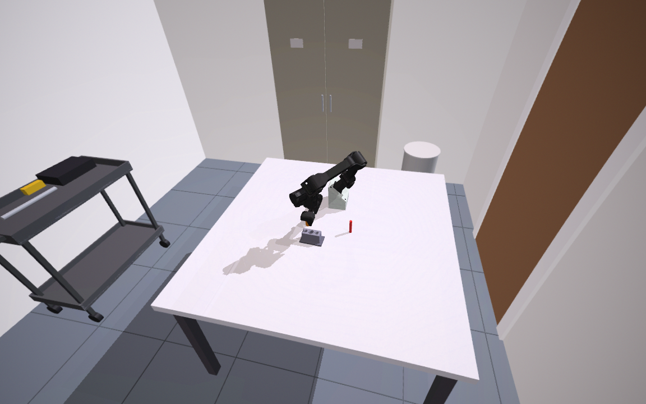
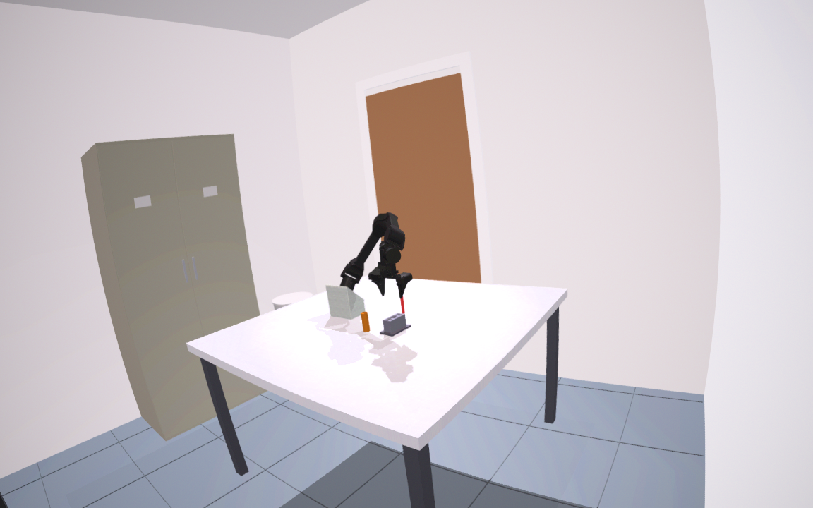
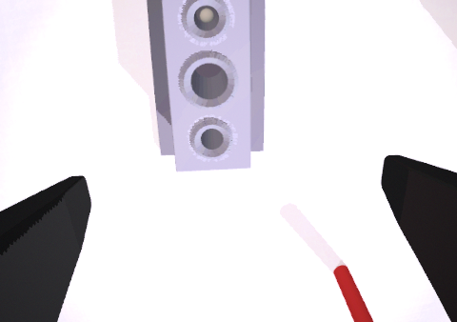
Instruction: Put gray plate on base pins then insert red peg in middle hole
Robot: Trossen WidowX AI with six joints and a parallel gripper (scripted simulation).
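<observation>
The red peg lies 180 mm to the left of my gripper tip, 100 mm below it and 90 mm behind it. From my gripper tip the other things lie so: base (130 mm below, 10 mm to the right, 10 mm ahead); then gray plate (90 mm below, 10 mm to the right, 10 mm ahead); then orange cylinder (110 mm behind, 100 mm below, 60 mm to the right).
</observation>
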